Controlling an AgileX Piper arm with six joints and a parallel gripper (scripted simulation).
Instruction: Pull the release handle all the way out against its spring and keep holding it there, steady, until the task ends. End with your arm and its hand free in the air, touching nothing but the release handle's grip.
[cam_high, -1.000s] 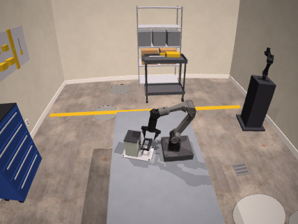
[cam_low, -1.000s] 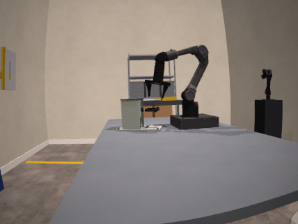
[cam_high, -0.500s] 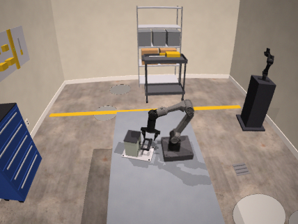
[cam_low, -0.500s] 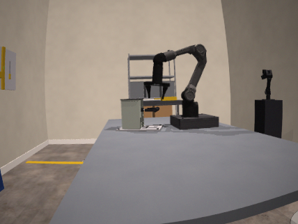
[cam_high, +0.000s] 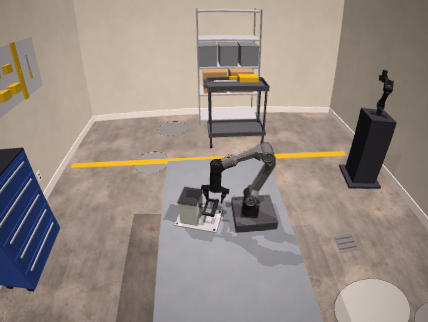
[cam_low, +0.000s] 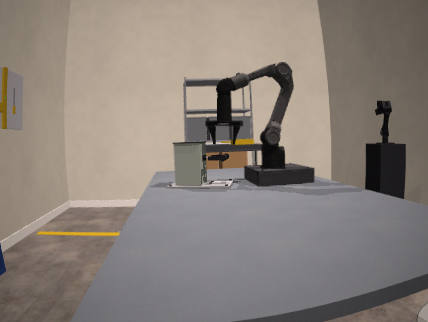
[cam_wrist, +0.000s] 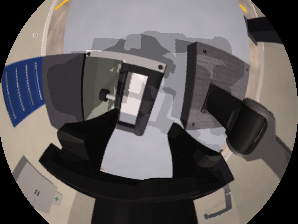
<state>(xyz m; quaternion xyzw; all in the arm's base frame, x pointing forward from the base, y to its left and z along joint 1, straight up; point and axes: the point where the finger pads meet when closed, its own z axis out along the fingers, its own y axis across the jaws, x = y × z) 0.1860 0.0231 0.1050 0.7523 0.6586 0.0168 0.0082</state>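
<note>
My gripper is now 16 cm above the base plate, 9 cm short of it and 1 cm to the left of it.
</note>
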